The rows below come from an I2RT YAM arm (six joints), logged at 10 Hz.
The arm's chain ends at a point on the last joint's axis. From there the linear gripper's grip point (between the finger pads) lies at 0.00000 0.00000 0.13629 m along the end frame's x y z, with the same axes.
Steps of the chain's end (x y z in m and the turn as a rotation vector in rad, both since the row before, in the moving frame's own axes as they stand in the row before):
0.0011 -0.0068 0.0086 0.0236 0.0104 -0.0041
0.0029 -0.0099 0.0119 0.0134 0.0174 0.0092
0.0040 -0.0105 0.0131 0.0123 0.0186 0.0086
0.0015 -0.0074 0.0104 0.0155 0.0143 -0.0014
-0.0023 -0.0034 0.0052 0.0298 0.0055 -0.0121
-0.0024 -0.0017 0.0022 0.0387 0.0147 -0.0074
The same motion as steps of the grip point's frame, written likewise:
0.0025 -0.0100 0.0086 0.0236 0.0104 -0.0041
0.0053 -0.0117 0.0119 0.0134 0.0174 0.0092
0.0065 -0.0122 0.0131 0.0123 0.0186 0.0086
0.0034 -0.0095 0.0104 0.0155 0.0143 -0.0014
-0.0016 -0.0075 0.0051 0.0298 0.0055 -0.0121
-0.0004 -0.0070 0.0021 0.0387 0.0147 -0.0074

